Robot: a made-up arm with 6 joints.
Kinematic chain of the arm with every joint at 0, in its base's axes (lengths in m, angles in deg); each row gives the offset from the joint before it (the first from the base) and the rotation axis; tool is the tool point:
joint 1: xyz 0 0 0.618 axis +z
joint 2: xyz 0.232 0 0 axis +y
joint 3: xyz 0 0 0.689 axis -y
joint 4: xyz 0 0 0.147 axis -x
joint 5: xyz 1.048 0 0 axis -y
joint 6: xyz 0.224 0 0 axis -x
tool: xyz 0 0 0
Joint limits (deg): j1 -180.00..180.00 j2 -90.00..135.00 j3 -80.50..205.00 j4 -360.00..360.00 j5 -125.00..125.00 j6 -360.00..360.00
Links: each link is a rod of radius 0.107 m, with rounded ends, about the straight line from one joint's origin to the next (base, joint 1, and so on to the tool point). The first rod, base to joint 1, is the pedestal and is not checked.
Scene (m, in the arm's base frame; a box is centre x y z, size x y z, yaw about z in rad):
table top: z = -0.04
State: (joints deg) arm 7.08 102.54 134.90 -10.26 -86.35 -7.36
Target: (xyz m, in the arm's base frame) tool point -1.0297 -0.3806 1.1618
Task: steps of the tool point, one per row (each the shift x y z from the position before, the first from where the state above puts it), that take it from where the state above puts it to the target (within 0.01 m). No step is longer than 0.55 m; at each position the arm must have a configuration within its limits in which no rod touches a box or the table.
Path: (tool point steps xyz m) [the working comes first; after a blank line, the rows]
Joints at the target: 21.91 -15.02 173.33 -9.12 -61.09 -7.36
Straight joint move there: clear.

1: -0.2071 0.0269 0.4691
2: -0.3398 -0.0114 0.3806
3: -0.4335 -0.0550 0.2531
4: -0.4797 -0.0960 0.1016
5: -0.4730 -0.1270 -0.0584
6: -0.4158 -0.1416 -0.2087
7: -0.3160 -0.1354 -0.3328
8: -0.1868 -0.1075 -0.4181

